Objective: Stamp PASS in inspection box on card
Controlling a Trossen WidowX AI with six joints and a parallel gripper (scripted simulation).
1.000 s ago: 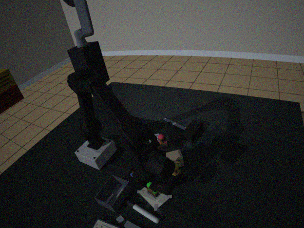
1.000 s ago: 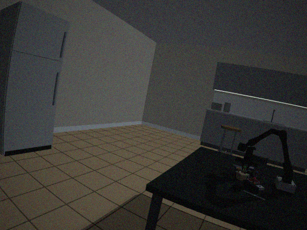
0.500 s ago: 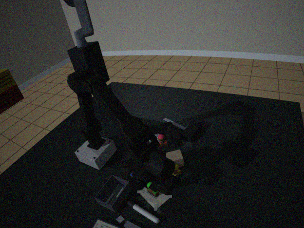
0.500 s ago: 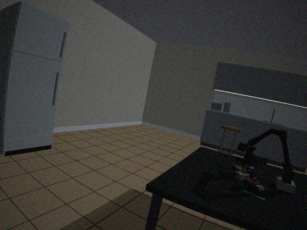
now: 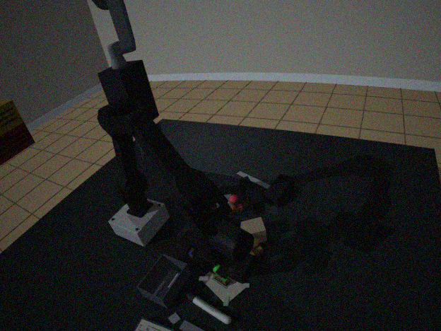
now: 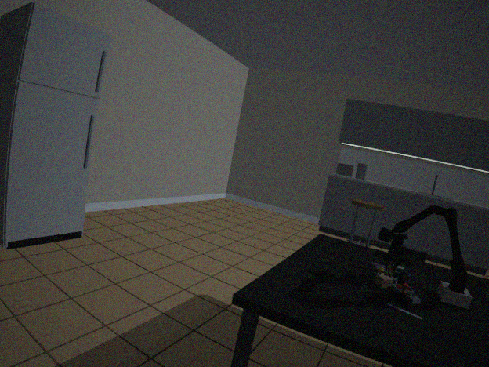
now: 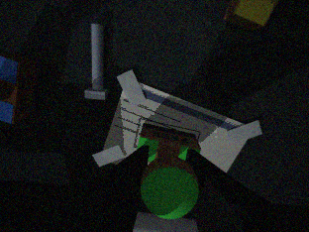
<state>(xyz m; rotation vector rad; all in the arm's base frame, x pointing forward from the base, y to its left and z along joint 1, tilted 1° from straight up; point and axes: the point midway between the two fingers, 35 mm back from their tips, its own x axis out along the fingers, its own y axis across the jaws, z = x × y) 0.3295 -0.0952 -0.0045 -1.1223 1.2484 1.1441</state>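
Right now the green-knobbed PASS stamp is right at my gripper tip. From my gripper tip the other things lie so: white cylinder: 20 mm behind, 80 mm to the right, 10 mm below; white card: 10 mm ahead, 10 mm to the right, 30 mm below; yellow stamp: 50 mm ahead, 90 mm to the left.
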